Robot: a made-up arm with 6 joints.
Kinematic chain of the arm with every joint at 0, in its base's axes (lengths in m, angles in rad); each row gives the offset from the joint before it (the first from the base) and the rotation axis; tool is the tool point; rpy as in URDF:
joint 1: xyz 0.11 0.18 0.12 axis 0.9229 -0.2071 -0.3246
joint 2: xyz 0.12 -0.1 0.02 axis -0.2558 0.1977 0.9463
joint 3: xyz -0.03 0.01 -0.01 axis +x
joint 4: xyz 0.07 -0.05 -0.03 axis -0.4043 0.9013 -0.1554
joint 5: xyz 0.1 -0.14 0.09 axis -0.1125 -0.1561 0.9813
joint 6: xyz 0.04 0 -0.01 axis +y
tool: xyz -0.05 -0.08 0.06 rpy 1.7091 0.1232 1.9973
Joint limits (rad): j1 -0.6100..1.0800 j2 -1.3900..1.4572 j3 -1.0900..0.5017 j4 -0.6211..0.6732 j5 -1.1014..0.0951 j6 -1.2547..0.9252
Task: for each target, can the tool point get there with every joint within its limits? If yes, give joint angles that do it. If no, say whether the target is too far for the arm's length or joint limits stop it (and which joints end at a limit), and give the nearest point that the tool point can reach.
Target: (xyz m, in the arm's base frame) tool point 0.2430 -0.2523 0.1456
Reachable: yes | joints 0.1024 -0.2277 0.1375 -0.5091 -0.3541 0.6227
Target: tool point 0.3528 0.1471 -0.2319
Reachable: no: joint limits stop it (at a limit: joint 1, joint 3, joint 4, joint 6) | nearest point 0.2915 0.0372 -0.1989 | short by 0.130 m
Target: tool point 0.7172 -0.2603 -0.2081
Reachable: no: too far | nearest point 0.4797 -0.1074 -0.0870 | short by 0.307 m
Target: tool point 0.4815 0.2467 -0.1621
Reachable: no: joint limits stop it (at a limit: joint 1, joint 2, joint 3, joint 4, joint 5, joint 6) | nearest point 0.4775 0.2253 -0.0955 | short by 0.070 m
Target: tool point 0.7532 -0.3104 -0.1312
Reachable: no: too far | nearest point 0.4909 -0.1289 -0.0301 | short by 0.335 m
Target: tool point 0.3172 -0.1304 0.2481
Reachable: yes | joints 0.9133 0.9469 -0.5934 -0.0945 -0.9856 0.5009
